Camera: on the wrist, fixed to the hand. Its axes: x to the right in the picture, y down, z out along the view.
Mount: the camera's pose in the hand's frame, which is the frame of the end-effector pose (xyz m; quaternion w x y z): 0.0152 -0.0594 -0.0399 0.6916 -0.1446 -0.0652 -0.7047
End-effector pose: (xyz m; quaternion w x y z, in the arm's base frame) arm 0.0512 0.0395 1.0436 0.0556 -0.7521 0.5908 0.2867
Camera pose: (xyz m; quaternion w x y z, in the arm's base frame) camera 0.1226 0.0272 1.0540 0.1703 -0.9258 -0.1665 0.2936
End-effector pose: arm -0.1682 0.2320 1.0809 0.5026 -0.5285 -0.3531 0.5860
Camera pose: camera -0.1155 0.2565 1.1254 0.6611 -0.1511 -0.7341 0.0345
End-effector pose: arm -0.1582 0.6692 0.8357 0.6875 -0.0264 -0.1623 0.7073
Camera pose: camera -0.0914 0.6919 0.8166 0.9595 0.0428 -0.2779 -0.0171
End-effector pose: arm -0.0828 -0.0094 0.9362 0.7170 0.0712 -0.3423 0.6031
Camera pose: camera -0.0118 0.0080 0.9333 0.9088 0.2261 -0.3205 -0.1423
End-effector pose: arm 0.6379 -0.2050 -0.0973 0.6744 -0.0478 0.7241 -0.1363
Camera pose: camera 0.5903 -0.2605 -0.0943 0.4106 -0.6497 0.4428 -0.4617
